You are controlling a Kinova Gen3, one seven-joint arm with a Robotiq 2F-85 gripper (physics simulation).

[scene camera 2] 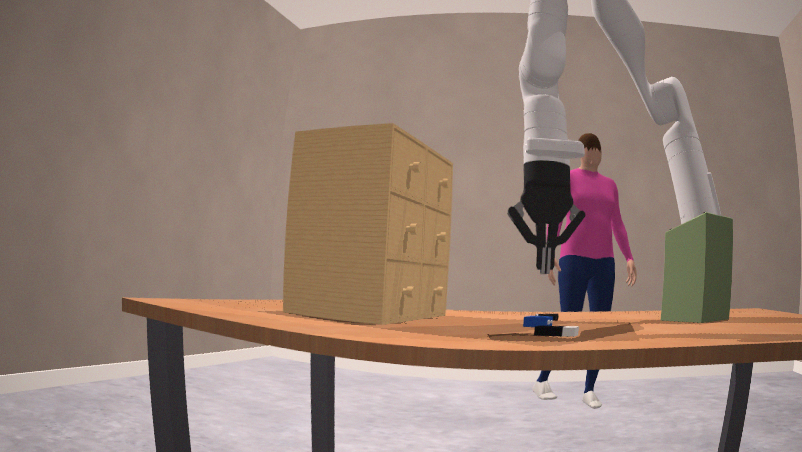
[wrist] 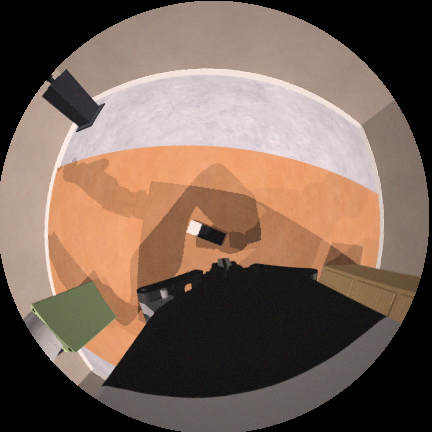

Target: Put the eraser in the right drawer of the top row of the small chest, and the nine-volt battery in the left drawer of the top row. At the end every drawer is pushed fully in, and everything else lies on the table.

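Frame: origin at the arm's base, x ahead, y right, z down, level; centimetres.
Seen in the pictures: gripper, fingertip midpoint: [scene camera 2: 544, 273] [wrist: 223, 265]; arm's base, origin of the base link: [scene camera 2: 700, 223].
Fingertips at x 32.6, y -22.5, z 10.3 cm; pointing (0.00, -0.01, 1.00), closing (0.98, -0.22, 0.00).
Offsets run from my fingertips to a thing's top centre. "spot": to the spot under its first point. Level surfaces: height alone.
The small chest {dz -23.3, dx +34.5, dy +18.4 cm} [scene camera 2: 336, 224] [wrist: 380, 278] stands upright with all its drawers closed. The left top-row drawer {dz -22.2, dx +33.6, dy +10.4 cm} [scene camera 2: 405, 182] and the right top-row drawer {dz -22.2, dx +33.1, dy +26.4 cm} [scene camera 2: 436, 196] show their knobs in the scene view. The eraser {dz +7.5, dx -2.9, dy -3.4 cm} [scene camera 2: 549, 331] [wrist: 212, 234], black with a white end, lies on the table {dz +8.8 cm} [scene camera 2: 449, 345] [wrist: 100, 200]. A blue block {dz +7.1, dx +1.5, dy +12.1 cm} [scene camera 2: 536, 321], seemingly the nine-volt battery, lies right behind it in the scene view; it cannot be made out in the wrist view. My gripper [scene camera 2: 544, 270] [wrist: 223, 265] is shut and empty, pointing down well above both.
A small black item {spot: dz +7.1, dx -0.2, dy +12.2 cm} [scene camera 2: 548, 316] shows behind the blue block, partly hidden. The green block-shaped base [scene camera 2: 685, 275] [wrist: 75, 315] of the arm stands at the right in the scene view. A person [scene camera 2: 589, 213] in a pink top stands behind the table.
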